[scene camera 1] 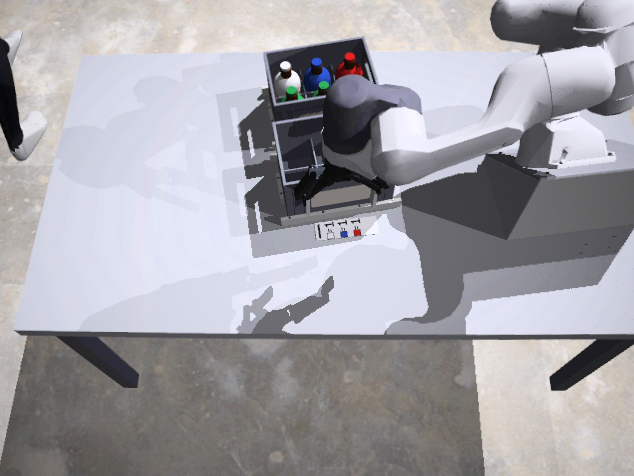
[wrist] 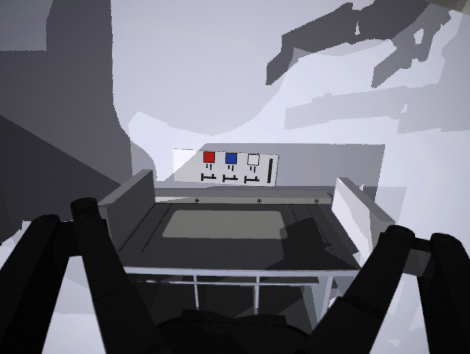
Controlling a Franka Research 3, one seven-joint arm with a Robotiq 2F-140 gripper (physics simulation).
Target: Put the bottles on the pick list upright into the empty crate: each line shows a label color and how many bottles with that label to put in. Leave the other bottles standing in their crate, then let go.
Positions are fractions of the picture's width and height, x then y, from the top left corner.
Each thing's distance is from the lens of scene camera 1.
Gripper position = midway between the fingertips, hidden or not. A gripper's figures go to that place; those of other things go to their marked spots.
my gripper (scene camera 1: 0.54,0.43): 138 cm
rail (scene camera 1: 0.61,0.43): 157 cm
